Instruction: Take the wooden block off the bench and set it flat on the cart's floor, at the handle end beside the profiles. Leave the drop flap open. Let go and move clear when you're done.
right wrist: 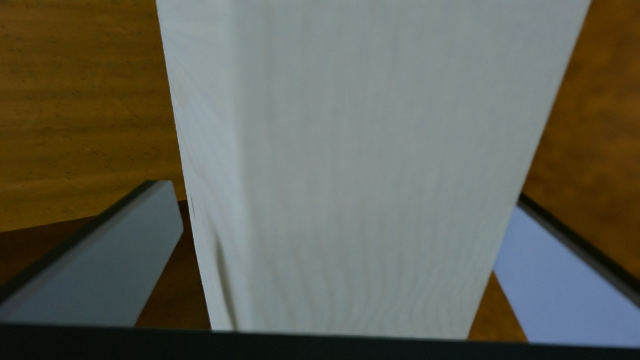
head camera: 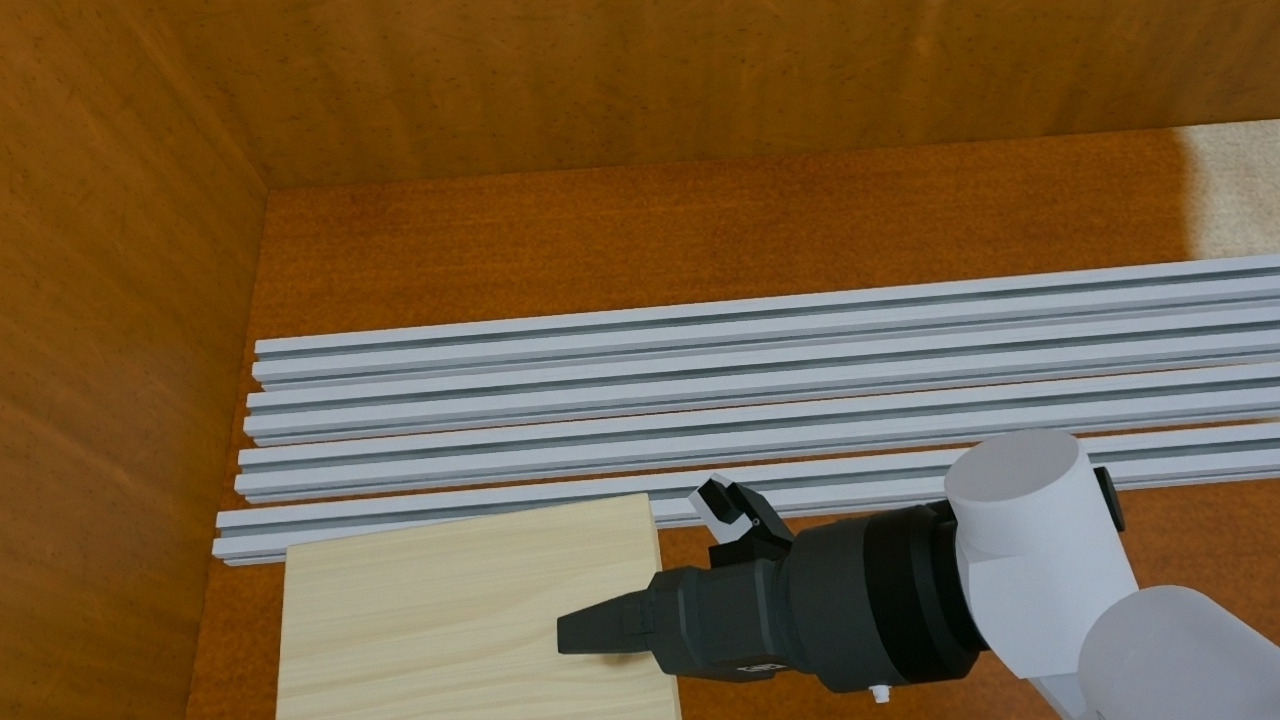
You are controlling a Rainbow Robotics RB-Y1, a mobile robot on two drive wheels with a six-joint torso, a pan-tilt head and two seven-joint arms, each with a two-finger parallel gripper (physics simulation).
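Frame: origin at the robot's base, x ahead, y left, z up, level; centimetres.
Seen in the pictures: right gripper, fingertip midpoint: [right wrist: 331, 210] [head camera: 613, 644].
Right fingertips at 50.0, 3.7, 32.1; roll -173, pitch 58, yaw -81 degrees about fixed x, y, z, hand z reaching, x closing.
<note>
Pixels of each thing's top centre, then the offset from my right fingertips to it, as dx, dy, dz. "spot": a spot on its surface instead.
- pale wooden block, top centre: [right wrist: 180, 208] [head camera: 473, 708] -4.2, +7.6, +3.8
- cart's brown floor, surface spot: [head camera: 626, 232] spot: +34.6, -0.5, -5.1
- light patch, surface spot: [head camera: 1239, 192] spot: +37.0, -51.0, -5.1
The pale wooden block [head camera: 465, 608] [right wrist: 360, 150] is at the lower left in the head view, its broad grained face up. Its upper edge overlaps the nearest of several grey metal profiles [head camera: 626, 339] in the picture. Its underside is hidden, so I cannot tell whether it rests fully on the cart's brown floor [head camera: 626, 232]. My right gripper [head camera: 562, 637] [right wrist: 331, 210] is open around the block's right end; one finger shows over the upper face. In the right wrist view a gap shows beside the left-hand finger; the block's edge partly hides the right-hand one. My left gripper and the drop flap do not show.
A brown cart wall [head camera: 107, 358] [right wrist: 75, 115] stands at the left, close to the profile ends and the block. Another tall wall [head camera: 716, 80] runs along the back. The profiles run from near the left wall out of view at the right. A light patch [head camera: 1239, 192] shows at the upper right.
</note>
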